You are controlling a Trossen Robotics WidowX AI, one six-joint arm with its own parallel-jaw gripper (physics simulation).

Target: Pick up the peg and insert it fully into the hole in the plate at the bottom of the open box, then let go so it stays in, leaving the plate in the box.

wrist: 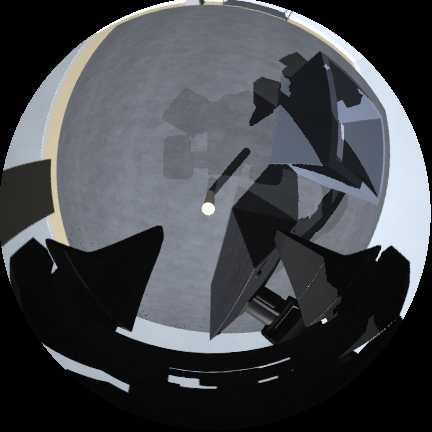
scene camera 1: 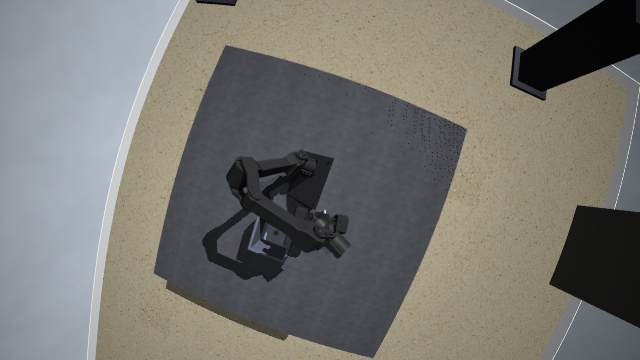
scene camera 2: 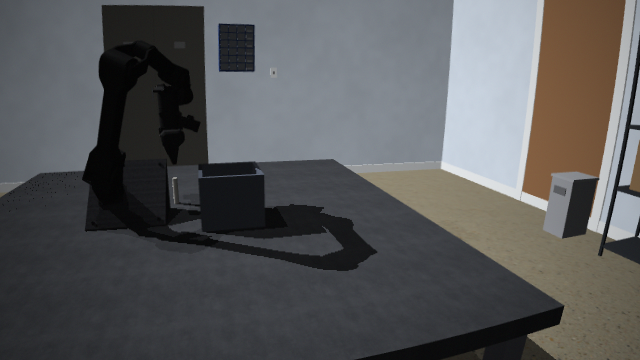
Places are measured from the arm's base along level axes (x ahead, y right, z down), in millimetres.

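Pixels of known places: gripper, fingertip midpoint: (wrist: 220,233) (scene camera 2: 173,161); arm's base at its link origin: (wrist: 251,298) (scene camera 1: 311,167) (scene camera 2: 110,193).
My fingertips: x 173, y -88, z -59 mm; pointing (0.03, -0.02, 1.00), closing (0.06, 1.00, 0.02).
For each thing: its top centre in the pictures, then the offset to it from my fingertips. Level surfaces: height alone.
- blue-grey open box at its top centre: (wrist: 367,130) (scene camera 2: 229,169) (scene camera 1: 271,238) dx +141, dy +167, dz -3 mm
- plate at its top centre: (wrist: 329,134) (scene camera 1: 275,233) dx +141, dy +167, dz +74 mm
- dark table at its surface level: dz +135 mm
The pale, slim peg (scene camera 1: 324,212) (scene camera 2: 175,191) (wrist: 208,208) stands upright on the table between the arm's base and the box; its round top faces the wrist camera. My gripper (scene camera 2: 174,162) (wrist: 220,233) is open and empty, pointing down above the peg. In the wrist view the peg's top lies between the fingertip directions, slightly beyond them. The blue-grey open box (scene camera 1: 254,239) (scene camera 2: 232,202) (wrist: 299,140) stands upright beside the peg. The plate (scene camera 1: 269,234) lies at its bottom, with a dark hole showing in scene camera 1. In the wrist view the near wall hides most of the box floor.
The arm's dark ridged base board (scene camera 1: 322,184) (scene camera 2: 145,200) (wrist: 234,270) stands close to the peg, on the other side from the box. All stand on the dark table (scene camera 1: 380,200) (scene camera 2: 300,310) (wrist: 115,125). The arm's shadow falls across the box and table.
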